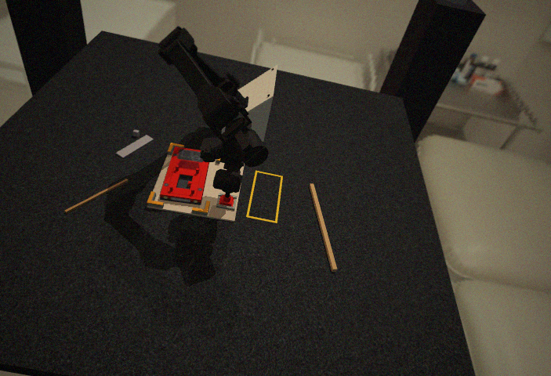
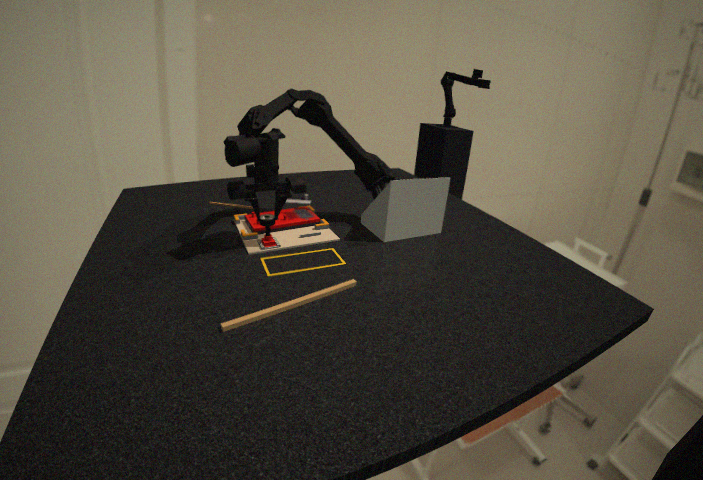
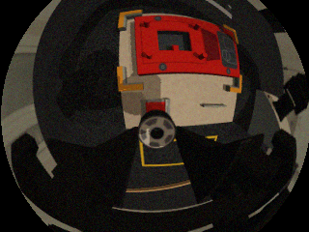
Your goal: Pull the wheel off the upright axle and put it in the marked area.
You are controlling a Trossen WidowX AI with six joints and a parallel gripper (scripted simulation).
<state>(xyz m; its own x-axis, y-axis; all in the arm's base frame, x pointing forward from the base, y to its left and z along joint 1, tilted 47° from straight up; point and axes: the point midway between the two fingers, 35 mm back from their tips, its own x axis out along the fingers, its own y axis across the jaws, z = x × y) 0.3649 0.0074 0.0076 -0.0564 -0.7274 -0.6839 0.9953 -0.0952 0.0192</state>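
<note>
The silver hub lies 4 cm below my gripper tip. Also, from my gripper tip: grey strip: 29 cm to the right, 18 cm behind, 7 cm below; grey wheel: right at my gripper tip.
</note>
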